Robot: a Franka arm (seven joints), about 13 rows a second.
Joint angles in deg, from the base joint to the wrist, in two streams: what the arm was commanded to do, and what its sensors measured. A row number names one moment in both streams.
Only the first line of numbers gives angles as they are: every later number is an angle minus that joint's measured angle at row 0.
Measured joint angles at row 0:
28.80 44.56 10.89 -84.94 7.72 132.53 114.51
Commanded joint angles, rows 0 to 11:
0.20 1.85 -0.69 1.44 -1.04 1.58 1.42
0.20 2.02 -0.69 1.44 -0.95 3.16 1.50
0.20 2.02 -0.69 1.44 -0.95 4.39 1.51
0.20 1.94 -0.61 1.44 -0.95 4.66 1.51
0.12 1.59 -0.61 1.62 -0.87 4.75 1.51
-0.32 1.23 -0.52 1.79 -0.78 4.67 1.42
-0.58 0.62 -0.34 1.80 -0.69 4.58 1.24
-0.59 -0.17 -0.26 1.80 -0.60 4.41 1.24
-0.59 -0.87 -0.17 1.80 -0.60 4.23 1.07
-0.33 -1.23 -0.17 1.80 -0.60 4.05 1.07
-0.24 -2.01 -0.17 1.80 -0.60 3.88 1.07
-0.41 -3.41 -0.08 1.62 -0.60 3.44 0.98
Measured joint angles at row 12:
-0.29 -1.07 -0.36 1.78 0.00 4.30 0.35
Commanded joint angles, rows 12 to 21:
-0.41 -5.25 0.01 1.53 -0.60 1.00 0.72
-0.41 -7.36 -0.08 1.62 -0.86 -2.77 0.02
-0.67 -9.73 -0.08 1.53 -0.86 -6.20 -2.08
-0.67 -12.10 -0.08 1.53 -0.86 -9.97 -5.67
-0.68 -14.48 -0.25 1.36 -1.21 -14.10 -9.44
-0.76 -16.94 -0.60 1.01 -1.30 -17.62 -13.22
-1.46 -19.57 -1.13 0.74 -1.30 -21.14 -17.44
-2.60 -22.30 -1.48 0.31 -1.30 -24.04 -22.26
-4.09 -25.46 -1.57 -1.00 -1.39 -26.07 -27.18
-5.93 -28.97 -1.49 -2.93 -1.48 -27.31 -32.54
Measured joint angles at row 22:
-2.78 -21.83 -1.66 2.41 -0.68 -24.98 -24.05
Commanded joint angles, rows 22 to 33:
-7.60 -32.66 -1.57 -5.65 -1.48 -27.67 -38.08
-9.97 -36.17 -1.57 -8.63 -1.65 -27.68 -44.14
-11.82 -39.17 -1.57 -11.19 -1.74 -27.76 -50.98
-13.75 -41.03 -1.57 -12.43 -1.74 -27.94 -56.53
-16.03 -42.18 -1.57 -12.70 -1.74 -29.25 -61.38
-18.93 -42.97 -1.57 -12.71 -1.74 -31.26 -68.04
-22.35 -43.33 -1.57 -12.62 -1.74 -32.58 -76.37
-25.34 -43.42 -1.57 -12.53 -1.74 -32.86 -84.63
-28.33 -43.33 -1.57 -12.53 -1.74 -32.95 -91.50
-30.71 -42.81 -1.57 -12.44 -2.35 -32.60 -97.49
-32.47 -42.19 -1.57 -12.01 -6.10 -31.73 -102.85
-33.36 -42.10 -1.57 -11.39 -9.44 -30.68 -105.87
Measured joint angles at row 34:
-31.82 -41.99 -2.32 -11.39 -5.02 -32.21 -99.74
